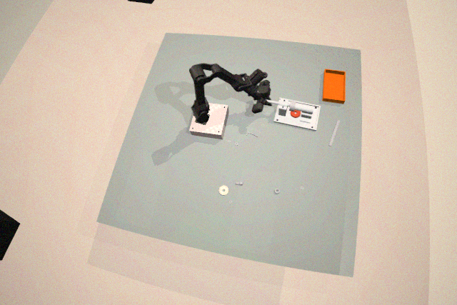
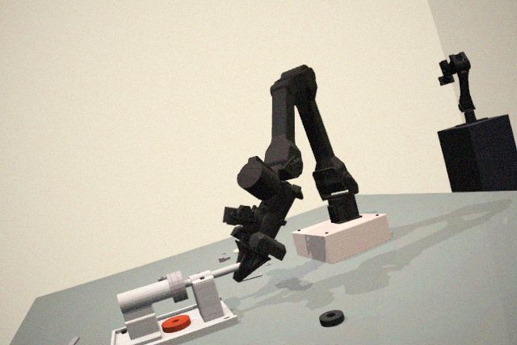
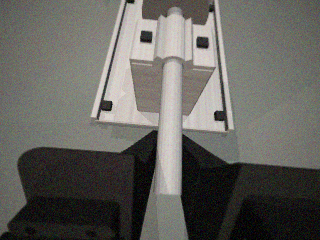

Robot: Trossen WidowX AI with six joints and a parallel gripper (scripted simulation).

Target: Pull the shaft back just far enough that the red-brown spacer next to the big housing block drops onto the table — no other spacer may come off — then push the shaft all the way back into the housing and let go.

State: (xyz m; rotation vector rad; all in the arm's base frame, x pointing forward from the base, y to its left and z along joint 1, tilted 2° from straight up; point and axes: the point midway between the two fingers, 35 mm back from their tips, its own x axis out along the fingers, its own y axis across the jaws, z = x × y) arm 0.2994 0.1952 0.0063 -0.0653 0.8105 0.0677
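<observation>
Right now my gripper tip is 6 cm short of the grey shaft and 2 cm below it. From my gripper tip the other things lie so: black ring (11 cm behind, 20 cm to the left, 5 cm below); then orange-red spacer (13 cm ahead, 1 cm to the left, 4 cm below); then grey spacer (11 cm ahead, 1 cm to the left, 2 cm above).
</observation>
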